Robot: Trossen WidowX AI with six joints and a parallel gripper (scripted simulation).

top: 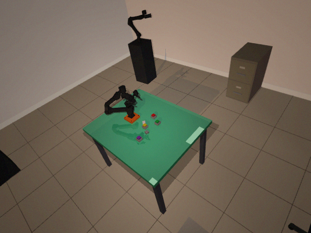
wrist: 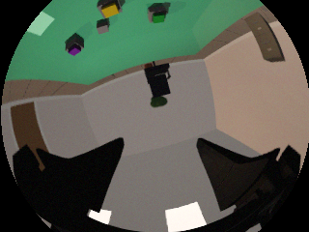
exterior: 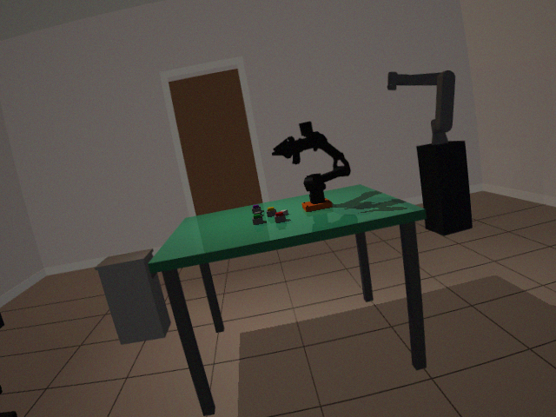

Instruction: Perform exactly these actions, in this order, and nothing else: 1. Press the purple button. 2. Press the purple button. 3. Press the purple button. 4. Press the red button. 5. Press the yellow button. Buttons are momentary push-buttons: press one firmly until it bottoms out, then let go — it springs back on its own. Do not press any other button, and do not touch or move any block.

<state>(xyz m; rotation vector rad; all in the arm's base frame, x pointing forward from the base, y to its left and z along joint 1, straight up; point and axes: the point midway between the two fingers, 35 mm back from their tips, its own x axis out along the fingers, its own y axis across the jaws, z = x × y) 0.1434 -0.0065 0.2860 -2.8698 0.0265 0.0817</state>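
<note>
My gripper tip is now 110 mm short of the purple button, 200 mm to the left of it and 280 mm above it. From my gripper tip the other things lie so: red button 40 mm ahead, 130 mm to the left, 280 mm below; then yellow button 50 mm ahead, 40 mm to the right, 280 mm below; then white block 10 mm to the left, 300 mm below.
</note>
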